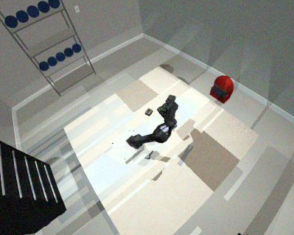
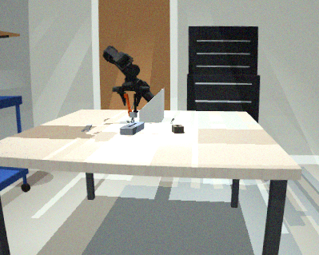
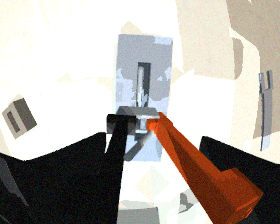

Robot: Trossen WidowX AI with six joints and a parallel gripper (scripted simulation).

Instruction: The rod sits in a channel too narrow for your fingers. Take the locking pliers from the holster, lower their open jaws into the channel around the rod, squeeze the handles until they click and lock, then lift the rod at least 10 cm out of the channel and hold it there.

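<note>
Right now my gripper tip is 10 mm to the right of the grey channel block and 120 mm above it. The rest, counted from my gripper tip: holster: 20 mm ahead, 240 mm to the left, 120 mm below; then flat forked metal piece: 50 mm behind, 260 mm to the right, 130 mm below.
</note>
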